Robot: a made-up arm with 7 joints. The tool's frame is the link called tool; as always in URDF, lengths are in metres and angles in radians. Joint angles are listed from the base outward.
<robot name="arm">
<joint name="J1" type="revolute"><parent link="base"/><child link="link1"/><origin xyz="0 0 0"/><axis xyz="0.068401 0.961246 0.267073"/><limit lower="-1.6" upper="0.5"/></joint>
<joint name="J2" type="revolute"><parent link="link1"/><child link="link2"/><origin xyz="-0.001 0.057 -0.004"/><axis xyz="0.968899 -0.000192 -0.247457"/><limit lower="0" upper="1.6"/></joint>
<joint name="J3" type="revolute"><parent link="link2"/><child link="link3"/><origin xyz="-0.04 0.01 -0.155"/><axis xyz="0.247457 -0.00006 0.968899"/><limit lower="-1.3" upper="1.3"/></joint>
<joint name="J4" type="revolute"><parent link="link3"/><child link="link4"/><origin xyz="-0.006 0 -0.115"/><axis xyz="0.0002 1 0.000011"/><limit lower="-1.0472" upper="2.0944"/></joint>
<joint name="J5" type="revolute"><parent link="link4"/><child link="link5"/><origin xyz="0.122 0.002 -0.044"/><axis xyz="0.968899 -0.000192 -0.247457"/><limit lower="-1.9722" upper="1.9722"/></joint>
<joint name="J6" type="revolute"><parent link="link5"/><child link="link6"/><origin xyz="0.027 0 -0.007"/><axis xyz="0.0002 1 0.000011"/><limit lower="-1.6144" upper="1.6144"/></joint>
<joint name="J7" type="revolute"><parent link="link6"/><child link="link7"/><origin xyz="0.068 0 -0.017"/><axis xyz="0.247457 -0.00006 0.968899"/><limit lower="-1.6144" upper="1.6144"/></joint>
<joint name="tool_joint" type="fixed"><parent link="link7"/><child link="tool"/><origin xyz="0 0 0" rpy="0 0.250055 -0.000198"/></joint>
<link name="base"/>
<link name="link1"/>
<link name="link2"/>
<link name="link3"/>
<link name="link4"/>
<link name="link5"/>
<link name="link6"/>
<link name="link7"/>
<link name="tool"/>
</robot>
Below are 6 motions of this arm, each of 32 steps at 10 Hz.
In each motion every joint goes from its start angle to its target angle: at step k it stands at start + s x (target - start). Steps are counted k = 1, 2, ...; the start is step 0. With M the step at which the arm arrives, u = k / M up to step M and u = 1 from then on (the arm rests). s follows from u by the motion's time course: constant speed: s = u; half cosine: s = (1 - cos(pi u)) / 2; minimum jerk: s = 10 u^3 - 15 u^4 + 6 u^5.
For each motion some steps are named. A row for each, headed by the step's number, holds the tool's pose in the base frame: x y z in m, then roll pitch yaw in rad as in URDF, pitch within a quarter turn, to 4 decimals.
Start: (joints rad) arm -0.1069 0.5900 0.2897 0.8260 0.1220 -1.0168 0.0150
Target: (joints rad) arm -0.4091 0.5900 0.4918 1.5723 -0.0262 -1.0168 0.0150
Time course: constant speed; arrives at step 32
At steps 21, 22, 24, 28, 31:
21: 0.1502 0.3408 -0.3422 0.5165 -0.0044 0.4225
22: 0.1502 0.3411 -0.3435 0.5077 0.0033 0.4399
24: 0.1502 0.3413 -0.3460 0.4899 0.0195 0.4742
28: 0.1500 0.3405 -0.3511 0.4541 0.0547 0.5405
31: 0.1499 0.3389 -0.3548 0.4273 0.0838 0.5881

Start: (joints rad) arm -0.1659 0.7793 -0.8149 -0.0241 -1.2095 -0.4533 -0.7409
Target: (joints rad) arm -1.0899 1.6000 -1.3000 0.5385 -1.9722 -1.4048 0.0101
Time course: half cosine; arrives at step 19
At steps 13, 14, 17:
13: 0.3009 0.3461 -0.0717 0.0510 -0.6117 -0.0138
14: 0.2953 0.3615 -0.0409 0.0529 -0.7271 0.0960
17: 0.2720 0.3896 0.0213 -0.0417 -0.9810 0.3897

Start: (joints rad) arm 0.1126 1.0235 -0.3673 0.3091 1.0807 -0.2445 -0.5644
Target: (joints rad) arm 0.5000 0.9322 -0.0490 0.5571 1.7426 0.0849 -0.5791
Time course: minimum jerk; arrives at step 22
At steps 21, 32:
21: -0.0508 0.4009 -0.2915 -2.4692 0.5807 1.6313
32: -0.0510 0.4010 -0.2915 -2.4688 0.5801 1.6314

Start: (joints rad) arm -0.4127 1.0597 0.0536 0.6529 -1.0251 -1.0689 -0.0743
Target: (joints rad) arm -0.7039 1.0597 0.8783 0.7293 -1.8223 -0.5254 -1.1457
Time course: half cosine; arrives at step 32
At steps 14, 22, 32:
14: 0.2301 0.4410 -0.0489 -0.2927 -1.0859 0.5401
22: 0.2096 0.4738 -0.0288 -1.1742 -1.3615 1.1706
32: 0.1991 0.4874 -0.0242 -2.6830 -1.3235 2.5639

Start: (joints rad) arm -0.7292 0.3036 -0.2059 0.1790 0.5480 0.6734 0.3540
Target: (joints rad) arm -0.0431 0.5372 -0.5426 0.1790 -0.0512 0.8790 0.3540
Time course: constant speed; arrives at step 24
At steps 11, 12, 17, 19, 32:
11: 0.2750 0.1239 -0.3285 1.0915 0.3821 0.4668
12: 0.2633 0.1272 -0.3370 1.1090 0.4260 0.4797
17: 0.1998 0.1426 -0.3736 1.2189 0.6449 0.5724
19: 0.1722 0.1483 -0.3852 1.2785 0.7306 0.6274
32: 0.0989 0.1613 -0.4054 1.4969 0.9304 0.8391

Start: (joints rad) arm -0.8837 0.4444 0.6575 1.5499 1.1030 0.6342 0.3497
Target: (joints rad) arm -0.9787 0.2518 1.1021 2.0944 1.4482 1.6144 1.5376
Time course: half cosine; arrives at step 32
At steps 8, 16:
8: 0.2704 0.2378 -0.3660 1.8969 0.4318 1.4807
16: 0.2381 0.1839 -0.3758 2.2507 0.1488 1.4684

